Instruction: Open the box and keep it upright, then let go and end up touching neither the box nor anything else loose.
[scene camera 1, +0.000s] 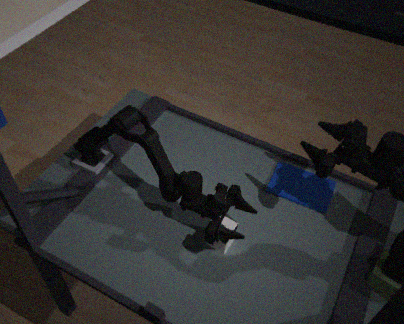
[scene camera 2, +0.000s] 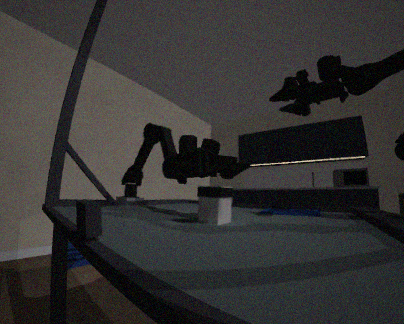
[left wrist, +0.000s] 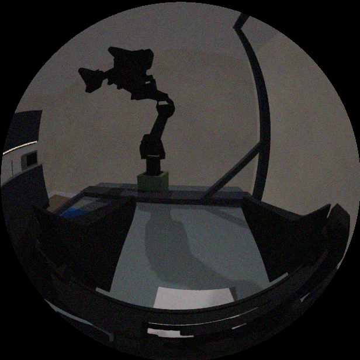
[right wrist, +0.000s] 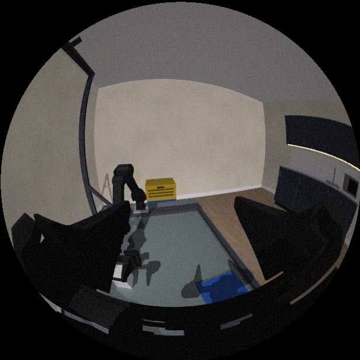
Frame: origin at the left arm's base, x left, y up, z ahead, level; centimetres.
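Seen in the pictures: left gripper, fingertip midpoint: (scene camera 1: 250, 225) (scene camera 2: 244, 162); right gripper, fingertip midpoint: (scene camera 1: 309, 132) (scene camera 2: 274, 105); left arm's base at its link origin: (scene camera 1: 92, 157) (scene camera 2: 130, 197); right arm's base at its link origin: (scene camera 1: 396, 271).
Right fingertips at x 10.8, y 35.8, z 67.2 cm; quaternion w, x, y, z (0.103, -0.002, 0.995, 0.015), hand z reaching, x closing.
Observation:
Offsets run from my right fingertips to a thing's top centre.
A small white box (scene camera 1: 229, 223) (scene camera 2: 215, 210) (left wrist: 194, 297) (right wrist: 124, 284) stands upright on the table. Its dark-edged lid @[dx -18.3, dy -29.7, dz -14.0 cm] (scene camera 2: 215, 191) looks shut. My left gripper (scene camera 1: 250, 224) (left wrist: 191, 202) is open and empty. In scene camera 1 its fingers partly cover the box; in scene camera 2 they are above lid height, with a gap over the lid. In the left wrist view the box top shows low between the fingers, partly hidden by the gripper body. My right gripper (scene camera 1: 311, 133) (scene camera 2: 275, 104) (right wrist: 183, 204) is open and empty, high above the table and well away from the box.
A flat blue mat @[dx +14.8, dy -38.4, dz +1.7 cm] (scene camera 1: 302, 187) (scene camera 2: 290, 212) (right wrist: 225, 287) lies at the table's far edge, right of the box in scene camera 1. A dark raised frame (scene camera 1: 220, 126) edges the table. A yellow crate (right wrist: 160, 190) stands beyond the table.

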